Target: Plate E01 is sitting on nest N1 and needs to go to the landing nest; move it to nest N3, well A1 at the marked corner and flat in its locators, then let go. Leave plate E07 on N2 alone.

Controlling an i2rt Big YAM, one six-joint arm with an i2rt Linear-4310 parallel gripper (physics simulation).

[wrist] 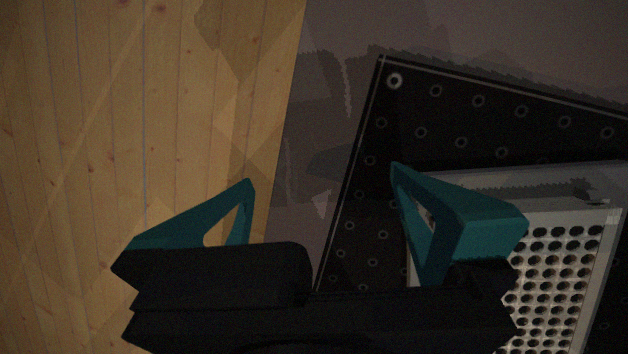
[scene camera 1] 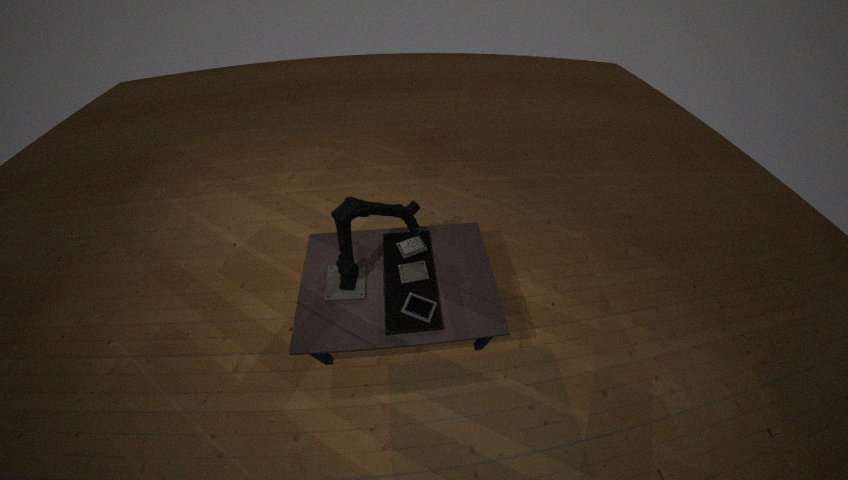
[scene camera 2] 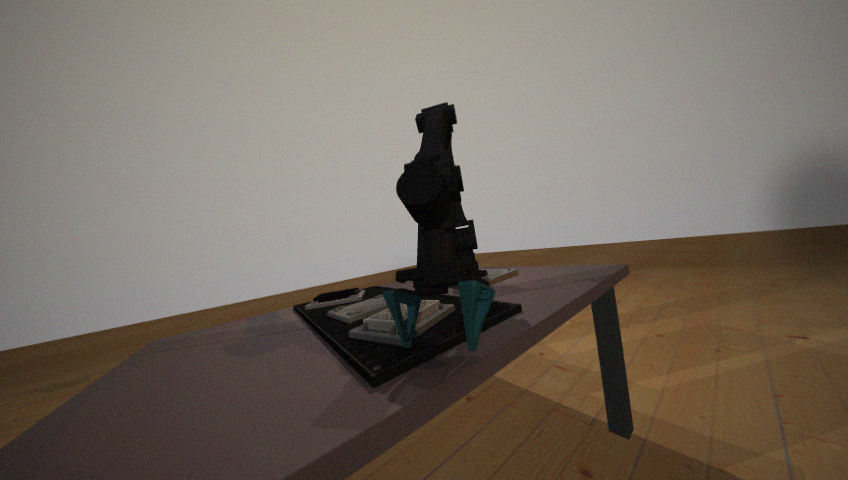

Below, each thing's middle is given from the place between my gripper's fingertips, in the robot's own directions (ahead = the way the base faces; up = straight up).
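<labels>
There's the grey nest plate with pegs [scene camera 2: 361, 332], and my hand is 10 mm below it, 20 mm past it and 140 mm to the left of it.
</labels>
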